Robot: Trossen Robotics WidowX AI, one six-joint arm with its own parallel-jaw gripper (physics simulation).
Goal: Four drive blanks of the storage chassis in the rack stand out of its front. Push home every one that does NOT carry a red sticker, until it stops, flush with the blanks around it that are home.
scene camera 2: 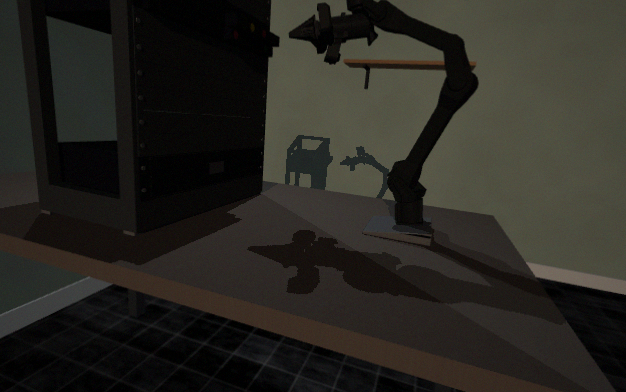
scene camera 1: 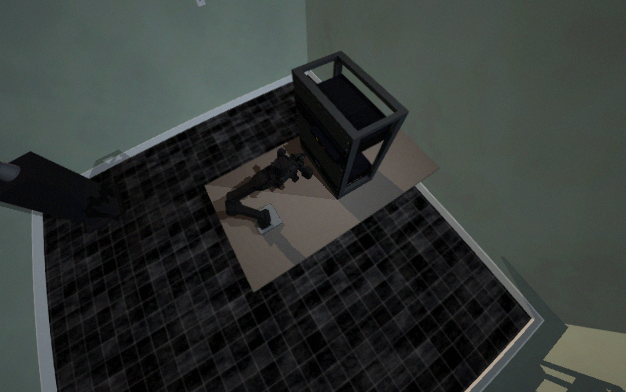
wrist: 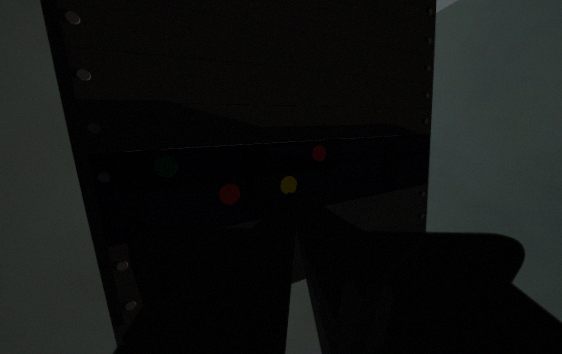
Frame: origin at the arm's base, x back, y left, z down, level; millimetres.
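Seen in the pictures: gripper, between the fingertips: (scene camera 2: 288,35) (scene camera 1: 305,153) (wrist: 294,200); arm's base, origin of its link: (scene camera 2: 409,221) (scene camera 1: 264,223).
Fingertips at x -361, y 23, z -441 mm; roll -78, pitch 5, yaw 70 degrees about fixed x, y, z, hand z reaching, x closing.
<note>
Offsets run from my fingertips to a thing's top centre. "spot": to the spot under its first point. Level surfaces: height alone.
The rack (scene camera 1: 327,106) (scene camera 2: 125,125) holds the dark storage chassis @[spot: dx -130, dy +190, dz -3 mm] (wrist: 375,162). In the wrist view its front shows a green sticker @[dx -101, dy -78, dz +9 mm] (wrist: 166,166) at left, a red sticker @[dx -83, dy -27, dz -19 mm] (wrist: 229,194), a yellow sticker @[dx -87, dy +32, dz -19 mm] (wrist: 288,185) and another red sticker @[dx -105, dy +80, dz +9 mm] (wrist: 319,153) at right. A dark blank end @[spot: dx -81, dy -77, dz +1 mm] (scene camera 2: 272,42) juts past the rack's front edge in scene camera 2. The blanks' outlines and how far each stands out are lost in the dark. My gripper (scene camera 2: 291,35) (wrist: 294,200) is shut and empty. It points at the rack front, apart from it, its tips showing just below the yellow sticker in the wrist view.
The rack and my arm's base plate (scene camera 1: 275,218) (scene camera 2: 377,225) stand on the table @[dz +462 mm] (scene camera 1: 320,220) (scene camera 2: 210,270). A wall shelf (scene camera 2: 410,64) shows behind the arm in scene camera 2. A dark object (scene camera 1: 55,190) stands off the table at far left in scene camera 1.
</note>
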